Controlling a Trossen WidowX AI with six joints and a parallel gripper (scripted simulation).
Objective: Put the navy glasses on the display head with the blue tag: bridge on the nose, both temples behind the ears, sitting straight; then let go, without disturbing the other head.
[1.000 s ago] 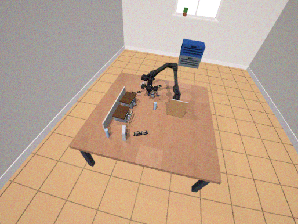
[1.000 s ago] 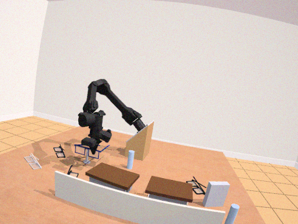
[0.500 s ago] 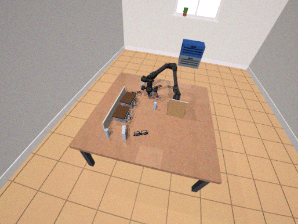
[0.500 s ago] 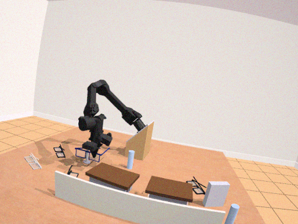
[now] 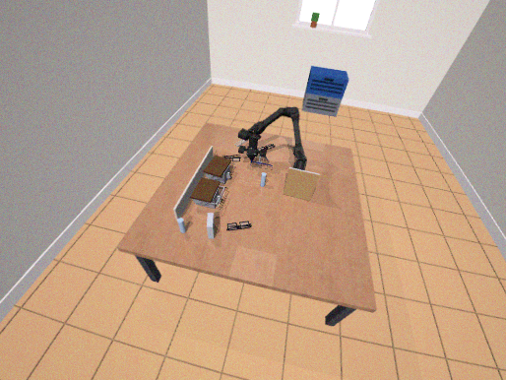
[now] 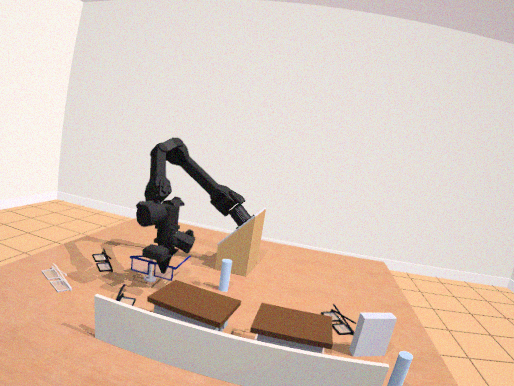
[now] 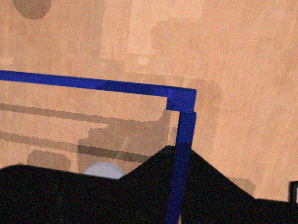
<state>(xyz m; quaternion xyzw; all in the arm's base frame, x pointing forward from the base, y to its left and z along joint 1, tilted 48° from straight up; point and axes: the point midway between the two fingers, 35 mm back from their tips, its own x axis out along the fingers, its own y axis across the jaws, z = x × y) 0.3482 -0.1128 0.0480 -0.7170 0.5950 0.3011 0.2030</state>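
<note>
The post lies 4 cm behind my gripper tip, 7 cm to the right of it and 4 cm below it. From my gripper tip the other things lie so: white panel: 26 cm ahead, 32 cm to the left; white box: 1 cm ahead, 60 cm to the left.
</note>
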